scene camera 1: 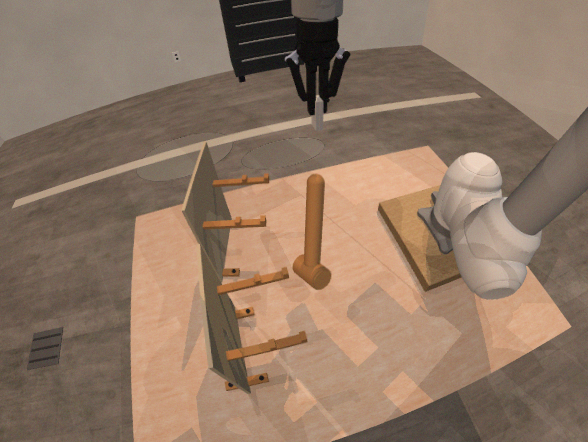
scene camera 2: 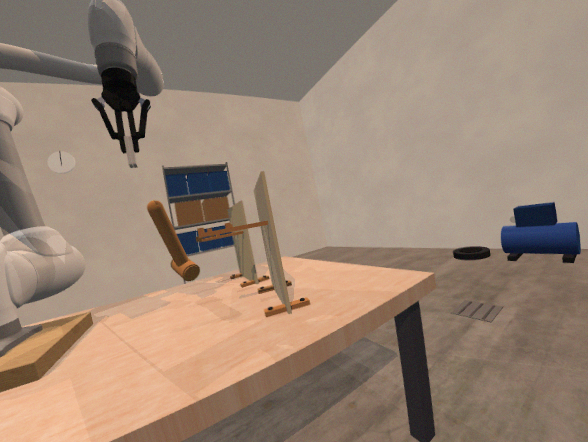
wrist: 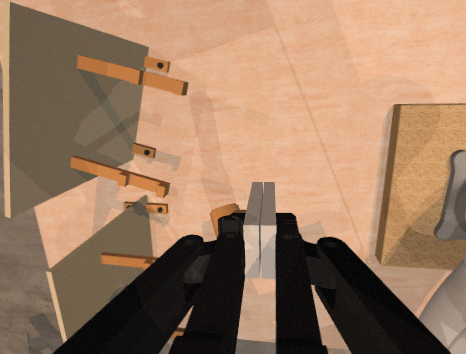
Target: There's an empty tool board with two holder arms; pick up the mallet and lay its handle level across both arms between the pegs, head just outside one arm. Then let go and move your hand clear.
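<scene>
The brown mallet is apart from my gripper, tilted with its head down and handle up. In scene camera 2 it appears in the air, its head lower than the holder arms; in the wrist view my fingers hide most of it. My gripper is shut, its pads together and empty, above the mallet. Two upright grey-green boards show. One board has two bare holder arms with pegs; the other board also has bare arms.
The boards stand on small wooden feet along one side of the wooden table. The robot's base stands on a wooden plinth at the opposite side. The holder arms stick out from the boards toward the mallet.
</scene>
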